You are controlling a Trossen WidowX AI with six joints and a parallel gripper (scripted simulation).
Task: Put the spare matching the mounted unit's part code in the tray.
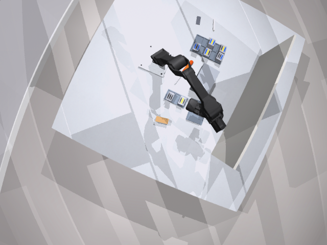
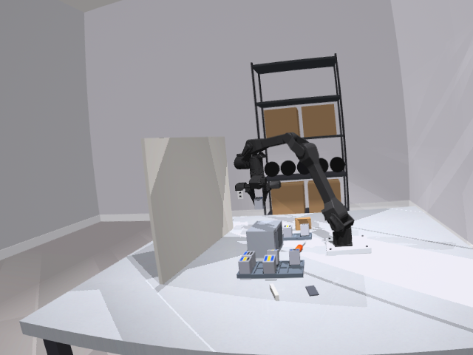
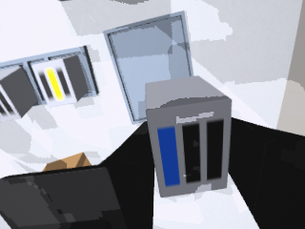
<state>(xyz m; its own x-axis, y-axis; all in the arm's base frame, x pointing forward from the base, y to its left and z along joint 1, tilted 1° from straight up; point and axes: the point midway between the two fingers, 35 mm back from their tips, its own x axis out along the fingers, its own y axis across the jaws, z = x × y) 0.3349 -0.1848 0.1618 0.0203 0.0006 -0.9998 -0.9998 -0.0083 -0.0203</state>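
Right now my gripper tip is 14 cm above the shallow grey tray, 1 cm to the right of it and 1 cm past it. Also, from my gripper tip: tan block: 17 cm behind, 13 cm to the right, 12 cm below; tall white panel: 20 cm ahead, 17 cm to the left, 8 cm above; mounted unit: 19 cm to the left, 9 cm below, 5 cm behind.
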